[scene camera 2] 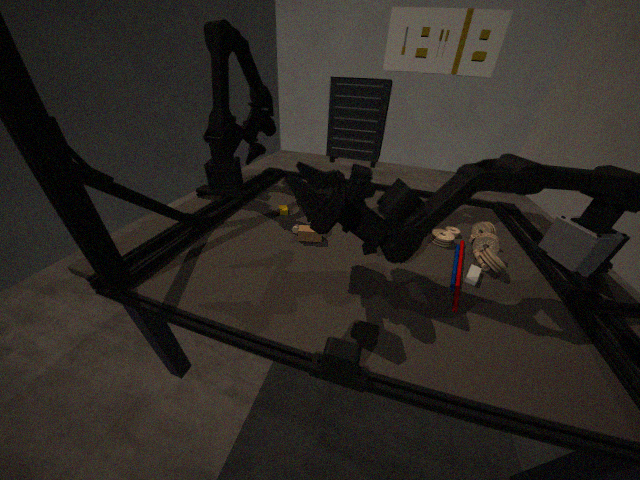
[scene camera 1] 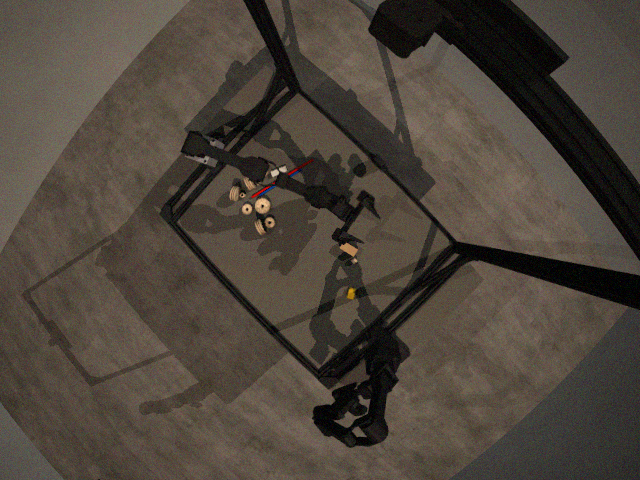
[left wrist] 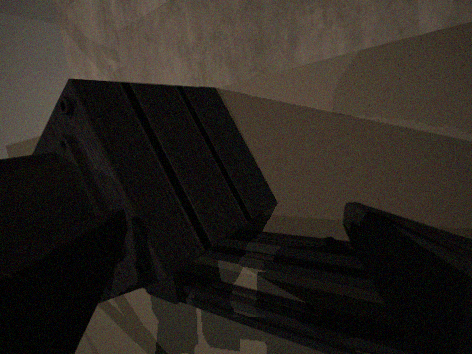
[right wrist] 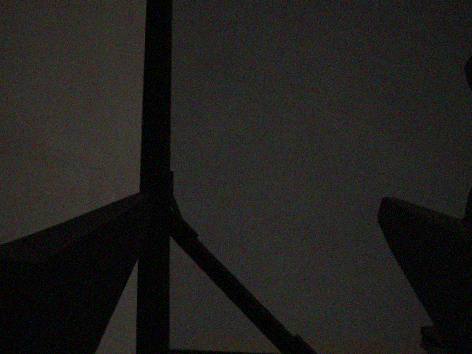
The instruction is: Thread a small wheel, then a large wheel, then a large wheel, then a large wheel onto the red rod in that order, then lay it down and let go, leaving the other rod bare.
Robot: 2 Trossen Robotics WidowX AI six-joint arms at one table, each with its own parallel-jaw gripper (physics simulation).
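Places are measured from the left arm's base along level axes (x ahead, y left, z up), in metres.
Pixels of known places: left gripper, between the fingertips: (scene camera 1: 365,380) (left wrist: 236,216); right gripper, between the fingertips: (scene camera 2: 292,169) (scene camera 1: 371,230) (right wrist: 265,205); left arm's base, origin of its link: (scene camera 2: 222,160) (scene camera 1: 384,367) (left wrist: 76,213); right arm's base, origin of its link: (scene camera 2: 592,226) (scene camera 1: 200,147).
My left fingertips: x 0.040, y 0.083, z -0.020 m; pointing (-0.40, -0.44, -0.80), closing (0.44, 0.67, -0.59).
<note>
Ahead of a thing's pixels: the offset from my left fingertips to its top centre.
The red rod @[dx +0.562, dy -0.591, dz -0.079 m] (scene camera 1: 303,167) (scene camera 2: 459,278) lies flat on the table with the blue rod @[dx +0.563, dy -0.575, dz -0.079 m] (scene camera 1: 267,191) (scene camera 2: 454,264) close beside it; the right arm crosses over both in scene camera 1. Both rods are bare. Several tan wheels lie loose beside them: a large one @[dx +0.592, dy -0.469, dz -0.067 m] (scene camera 1: 262,206), a small one @[dx +0.647, dy -0.437, dz -0.075 m] (scene camera 1: 247,209), and others @[dx +0.709, dy -0.478, dz -0.031 m] (scene camera 1: 234,193) (scene camera 2: 443,235) @[dx +0.646, dy -0.588, dz -0.040 m] (scene camera 2: 491,260), some on edge. My right gripper (scene camera 1: 360,223) (scene camera 2: 332,200) is open and empty over the table's middle, away from the rods. My left gripper (scene camera 1: 330,415) (scene camera 2: 254,151) is open and empty, folded back at its base outside the frame.
A white block @[dx +0.582, dy -0.612, dz -0.076 m] (scene camera 1: 279,171) (scene camera 2: 473,274) lies by the rods. A tan block @[dx +0.237, dy -0.434, dz -0.058 m] (scene camera 1: 350,250) (scene camera 2: 309,234) lies just below the right gripper, and a yellow block @[dx +0.168, dy -0.281, dz -0.073 m] (scene camera 1: 350,293) (scene camera 2: 283,209) farther on. A black frame (scene camera 1: 237,286) (scene camera 2: 223,333) (left wrist: 199,168) rims the table. A dark cabinet (scene camera 2: 358,119) stands at the wall.
</note>
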